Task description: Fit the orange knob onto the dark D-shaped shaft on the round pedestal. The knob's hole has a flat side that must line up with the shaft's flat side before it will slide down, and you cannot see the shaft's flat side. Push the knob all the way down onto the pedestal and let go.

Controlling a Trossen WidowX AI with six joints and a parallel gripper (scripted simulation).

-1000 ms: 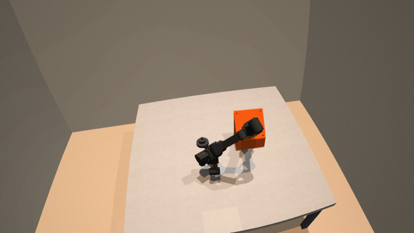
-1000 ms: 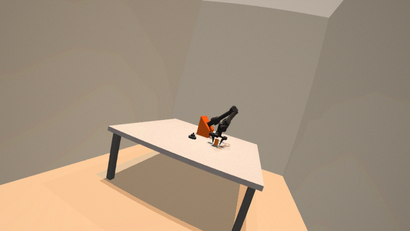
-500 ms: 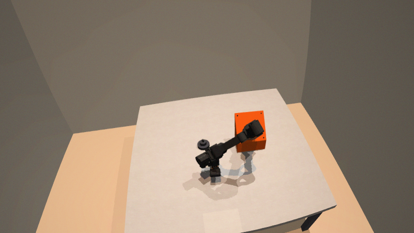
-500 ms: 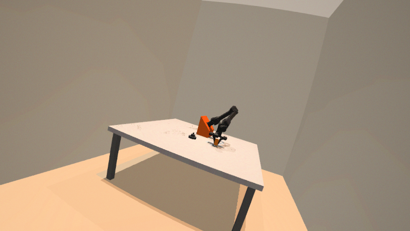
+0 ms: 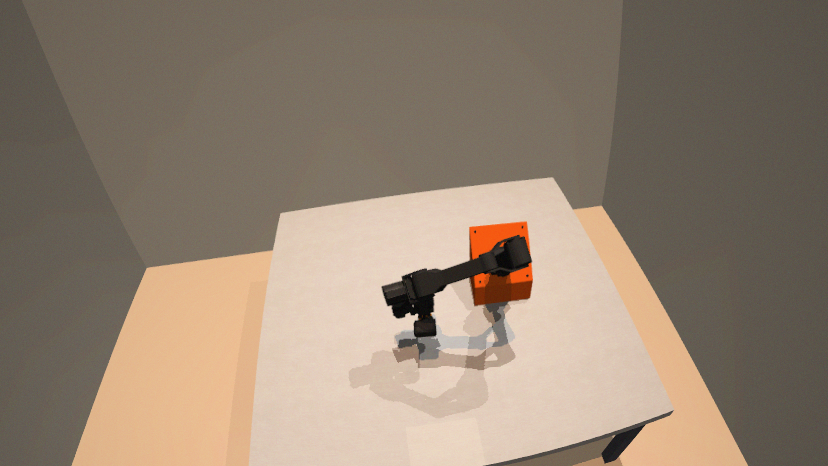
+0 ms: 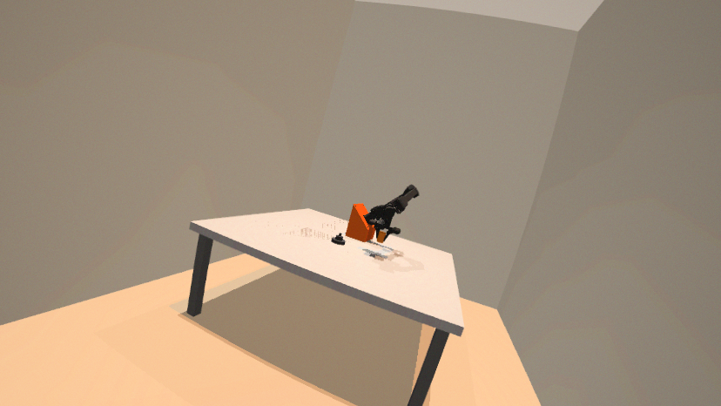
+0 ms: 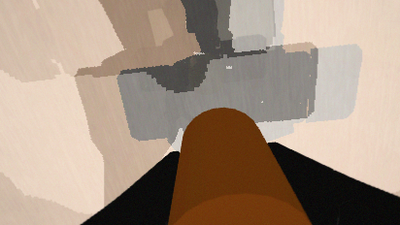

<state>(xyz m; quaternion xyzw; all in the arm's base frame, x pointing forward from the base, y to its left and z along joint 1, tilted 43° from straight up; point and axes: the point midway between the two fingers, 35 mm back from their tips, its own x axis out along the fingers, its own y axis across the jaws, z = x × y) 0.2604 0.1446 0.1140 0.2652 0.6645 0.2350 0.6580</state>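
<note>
The pedestal lies 50 mm ahead of my gripper tip, 230 mm to the right of it and 50 mm below it. Also, from my gripper tip: orange knob 20 mm above.
</note>
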